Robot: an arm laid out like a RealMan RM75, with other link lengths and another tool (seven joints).
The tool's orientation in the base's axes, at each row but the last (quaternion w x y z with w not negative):
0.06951, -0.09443, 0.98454, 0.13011
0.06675, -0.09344, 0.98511, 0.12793
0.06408, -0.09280, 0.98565, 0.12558
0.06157, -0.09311, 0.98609, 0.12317
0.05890, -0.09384, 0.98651, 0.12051
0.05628, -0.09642, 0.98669, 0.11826
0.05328, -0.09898, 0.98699, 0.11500
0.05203, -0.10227, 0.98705, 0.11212
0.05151, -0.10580, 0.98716, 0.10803
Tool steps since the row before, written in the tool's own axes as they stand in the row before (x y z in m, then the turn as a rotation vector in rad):
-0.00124, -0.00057, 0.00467, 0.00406, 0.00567, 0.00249
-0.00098, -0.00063, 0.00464, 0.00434, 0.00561, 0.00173
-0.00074, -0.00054, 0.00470, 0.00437, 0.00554, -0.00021
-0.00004, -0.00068, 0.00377, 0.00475, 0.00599, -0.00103
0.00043, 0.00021, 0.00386, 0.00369, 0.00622, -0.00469
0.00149, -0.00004, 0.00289, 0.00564, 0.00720, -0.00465
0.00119, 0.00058, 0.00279, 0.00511, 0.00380, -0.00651
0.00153, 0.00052, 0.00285, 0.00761, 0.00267, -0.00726
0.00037, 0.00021, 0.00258, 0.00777, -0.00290, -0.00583
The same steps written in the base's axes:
0.00185, 0.00093, -0.00441, -0.00483, 0.00537, -0.00166
0.00158, 0.00079, -0.00445, -0.00517, 0.00506, -0.00099
0.00131, 0.00083, -0.00453, -0.00538, 0.00449, 0.00085
0.00055, 0.00032, -0.00378, -0.00592, 0.00464, 0.00169
-0.00010, 0.00109, -0.00373, -0.00528, 0.00413, 0.00542
-0.00119, 0.00040, -0.00300, -0.00738, 0.00473, 0.00534
-0.00105, 0.00100, -0.00273, -0.00631, 0.00114, 0.00647
-0.00137, 0.00087, -0.00285, -0.00856, -0.00058, 0.00664
-0.00020, 0.00071, -0.00251, -0.00738, -0.00561, 0.00411

